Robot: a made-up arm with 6 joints.
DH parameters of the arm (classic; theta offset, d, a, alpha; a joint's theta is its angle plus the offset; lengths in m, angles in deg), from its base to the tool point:
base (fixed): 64.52 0 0.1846 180
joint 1: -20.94 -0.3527 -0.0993 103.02
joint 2: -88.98 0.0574 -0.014 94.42
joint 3: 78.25 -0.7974 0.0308 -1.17
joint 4: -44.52 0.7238 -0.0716 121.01
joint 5: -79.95 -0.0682 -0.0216 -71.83
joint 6: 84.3 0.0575 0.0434 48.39
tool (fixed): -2.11 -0.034 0 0
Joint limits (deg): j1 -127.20..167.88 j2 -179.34..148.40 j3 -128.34..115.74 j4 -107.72..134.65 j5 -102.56..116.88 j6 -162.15..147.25
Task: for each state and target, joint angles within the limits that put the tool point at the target. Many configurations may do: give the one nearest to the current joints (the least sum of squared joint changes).
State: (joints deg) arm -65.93 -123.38 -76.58 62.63 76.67 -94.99
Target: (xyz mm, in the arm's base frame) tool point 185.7 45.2 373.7
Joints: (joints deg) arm -93.15 -126.82 -105.24 39.99 68.98 -90.01
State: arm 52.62 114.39 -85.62 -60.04 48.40 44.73
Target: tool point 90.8 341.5 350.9
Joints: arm 88.03 118.10 -86.00 -64.57 68.21 46.99
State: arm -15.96 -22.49 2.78 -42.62 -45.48 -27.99
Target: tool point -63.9 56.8 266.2
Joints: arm -22.55 -2.83 29.30 -23.84 -52.67 -35.71
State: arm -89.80 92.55 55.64 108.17 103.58 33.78
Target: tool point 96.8 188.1 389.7
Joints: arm -102.97 52.41 44.38 93.51 100.01 24.64
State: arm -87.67 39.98 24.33 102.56 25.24 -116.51
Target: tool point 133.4 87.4 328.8
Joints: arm -70.84 46.01 25.37 114.08 47.67 -120.53
